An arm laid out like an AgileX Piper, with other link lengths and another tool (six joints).
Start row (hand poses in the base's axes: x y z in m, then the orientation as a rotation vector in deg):
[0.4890 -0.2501 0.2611 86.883 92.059 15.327]
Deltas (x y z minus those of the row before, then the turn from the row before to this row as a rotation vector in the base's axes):
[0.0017 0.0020 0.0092 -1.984 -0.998 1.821]
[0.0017 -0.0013 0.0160 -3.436 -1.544 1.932]
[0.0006 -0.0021 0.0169 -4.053 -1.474 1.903]
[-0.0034 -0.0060 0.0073 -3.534 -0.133 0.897]
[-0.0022 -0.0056 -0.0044 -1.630 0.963 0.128]
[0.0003 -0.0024 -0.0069 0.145 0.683 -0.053]
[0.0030 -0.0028 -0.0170 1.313 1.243 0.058]
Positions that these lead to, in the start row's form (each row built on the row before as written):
[0.4907 -0.2481 0.2703 83.628 92.528 15.384]
[0.4924 -0.2494 0.2863 79.008 92.457 14.653]
[0.4930 -0.2515 0.3032 73.983 92.274 13.348]
[0.4896 -0.2575 0.3105 70.549 92.484 11.052]
[0.4874 -0.2631 0.3061 69.463 93.251 9.216]
[0.4877 -0.2655 0.2992 69.791 93.823 8.904]
[0.4907 -0.2683 0.2822 71.059 95.066 9.311]

